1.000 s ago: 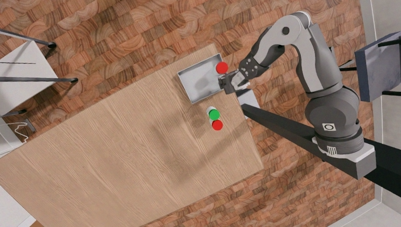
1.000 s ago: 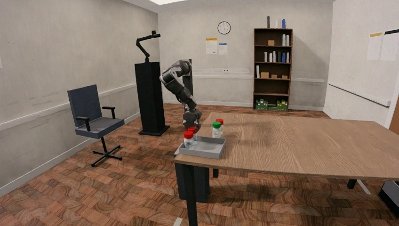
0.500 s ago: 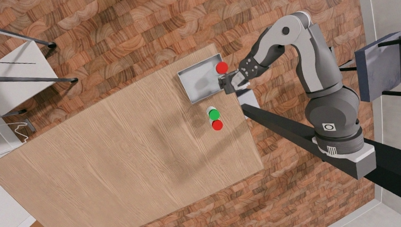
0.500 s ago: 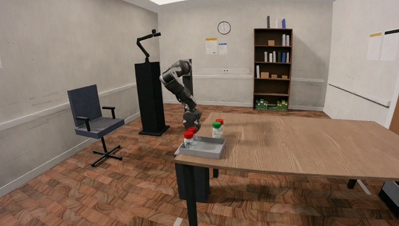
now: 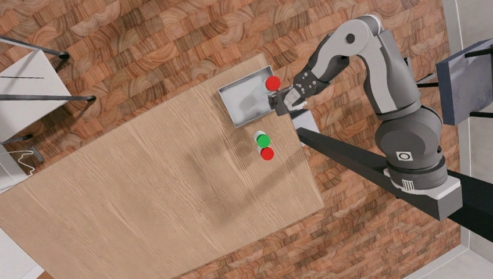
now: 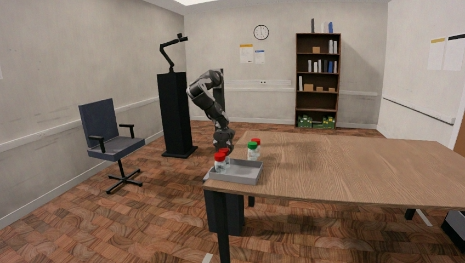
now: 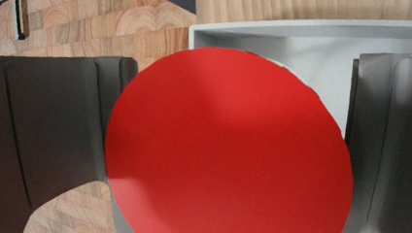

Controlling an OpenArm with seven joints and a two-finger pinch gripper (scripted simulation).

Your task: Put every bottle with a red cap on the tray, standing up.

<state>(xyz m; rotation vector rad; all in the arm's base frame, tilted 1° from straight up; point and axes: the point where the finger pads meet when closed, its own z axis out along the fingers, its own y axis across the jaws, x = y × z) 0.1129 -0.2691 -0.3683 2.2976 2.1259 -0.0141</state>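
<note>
Now: hand 13 cm short of the green-capped bottle, 12 cm to the right of it and 5 cm above it. From my hand the other things lie so: grey tray (8 cm ahead, 5 cm to the right, 8 cm below).
</note>
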